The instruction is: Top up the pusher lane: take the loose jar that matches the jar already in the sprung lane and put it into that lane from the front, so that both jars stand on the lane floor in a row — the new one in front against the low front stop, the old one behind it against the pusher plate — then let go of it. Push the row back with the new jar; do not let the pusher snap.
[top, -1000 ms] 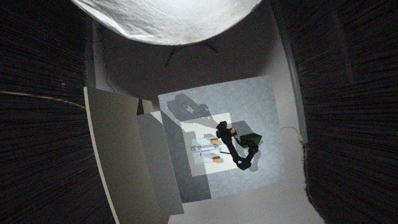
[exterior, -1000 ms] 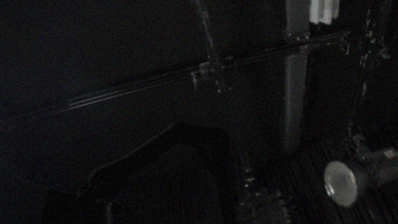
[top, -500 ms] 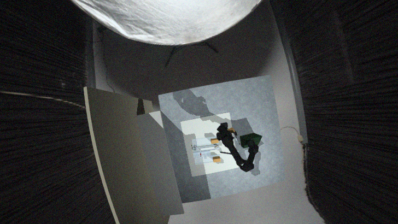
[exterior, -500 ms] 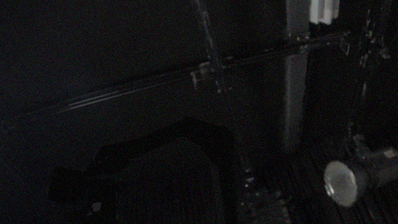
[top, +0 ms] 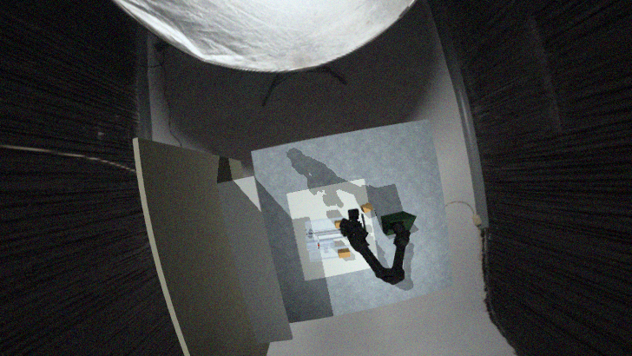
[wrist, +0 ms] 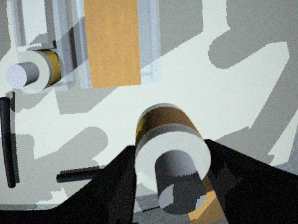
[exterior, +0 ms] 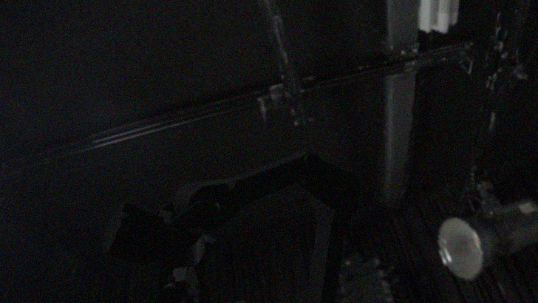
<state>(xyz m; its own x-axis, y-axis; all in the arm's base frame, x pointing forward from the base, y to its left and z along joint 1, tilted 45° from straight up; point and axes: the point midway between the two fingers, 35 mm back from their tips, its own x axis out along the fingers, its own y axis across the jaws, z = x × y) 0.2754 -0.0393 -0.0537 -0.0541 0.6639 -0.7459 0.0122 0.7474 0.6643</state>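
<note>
Right now my gripper tip is 190 mm short of the clear pusher lane, 130 mm to the right of it and 100 mm above it.
</note>
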